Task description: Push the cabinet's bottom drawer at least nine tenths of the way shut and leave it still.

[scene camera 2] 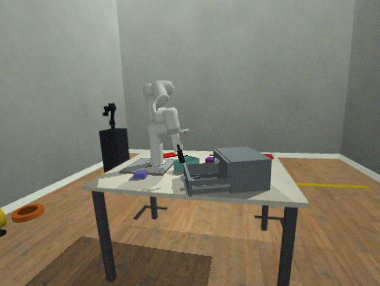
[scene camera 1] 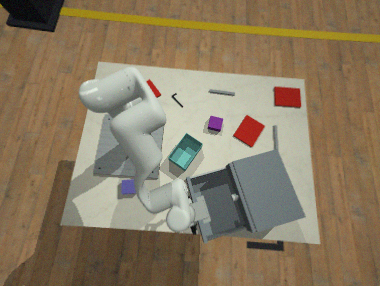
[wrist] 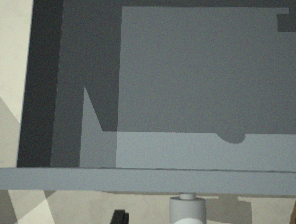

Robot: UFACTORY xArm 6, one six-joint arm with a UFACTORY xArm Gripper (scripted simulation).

Observation:
In view: a teal bin (scene camera 1: 186, 150) and a grey cabinet (scene camera 1: 271, 198).
The grey cabinet is seen too in scene camera 2 (scene camera 2: 250, 171). The wrist view does not show the teal bin: it is out of frame.

